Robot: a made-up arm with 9 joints. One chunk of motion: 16 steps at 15 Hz.
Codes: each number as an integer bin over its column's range. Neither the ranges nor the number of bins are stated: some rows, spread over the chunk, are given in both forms.
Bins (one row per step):
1: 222 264 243 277 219 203 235 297 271
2: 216 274 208 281 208 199 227 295 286
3: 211 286 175 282 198 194 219 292 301
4: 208 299 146 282 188 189 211 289 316
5: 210 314 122 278 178 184 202 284 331
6: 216 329 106 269 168 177 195 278 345
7: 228 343 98 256 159 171 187 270 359
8: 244 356 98 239 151 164 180 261 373
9: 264 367 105 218 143 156 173 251 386
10: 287 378 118 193 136 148 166 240 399
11: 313 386 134 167 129 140 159 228 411
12: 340 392 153 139 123 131 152 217 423
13: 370 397 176 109 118 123 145 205 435
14: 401 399 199 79 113 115 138 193 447
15: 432 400 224 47 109 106 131 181 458
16: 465 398 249 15 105 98 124 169 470
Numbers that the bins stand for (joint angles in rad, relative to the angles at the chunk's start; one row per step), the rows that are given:
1: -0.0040 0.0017 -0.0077 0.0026 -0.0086 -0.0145 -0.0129 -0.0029 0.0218
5: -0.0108 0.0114 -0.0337 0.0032 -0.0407 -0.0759 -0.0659 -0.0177 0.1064
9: 0.0198 0.0218 -0.0374 -0.0320 -0.0681 -0.1663 -0.1124 -0.0551 0.1839
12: 0.0630 0.0267 -0.0271 -0.0784 -0.0837 -0.2470 -0.1461 -0.0937 0.2360
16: 0.1339 0.0279 -0.0064 -0.1512 -0.0978 -0.3536 -0.1910 -0.1482 0.3022
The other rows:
2: -0.0074 0.0036 -0.0152 0.0050 -0.0172 -0.0274 -0.0257 -0.0052 0.0430
3: -0.0103 0.0060 -0.0223 0.0056 -0.0250 -0.0436 -0.0386 -0.0086 0.0641
4: -0.0120 0.0085 -0.0286 0.0056 -0.0328 -0.0597 -0.0514 -0.0120 0.0852
6: -0.0074 0.0144 -0.0372 -0.0021 -0.0485 -0.0985 -0.0771 -0.0245 0.1261
7: -0.0006 0.0171 -0.0389 -0.0097 -0.0555 -0.1178 -0.0899 -0.0335 0.1458
8: 0.0085 0.0197 -0.0389 -0.0197 -0.0618 -0.1405 -0.1012 -0.0438 0.1656
10: 0.0329 0.0240 -0.0346 -0.0467 -0.0735 -0.1921 -0.1236 -0.0676 0.2022
11: 0.0476 0.0255 -0.0312 -0.0620 -0.0790 -0.2179 -0.1349 -0.0812 0.2191
13: 0.0800 0.0277 -0.0221 -0.0960 -0.0876 -0.2728 -0.1573 -0.1073 0.2529
14: 0.0976 0.0281 -0.0172 -0.1136 -0.0915 -0.2987 -0.1686 -0.1209 0.2698
15: 0.1152 0.0283 -0.0118 -0.1324 -0.0947 -0.3277 -0.1798 -0.1346 0.2853

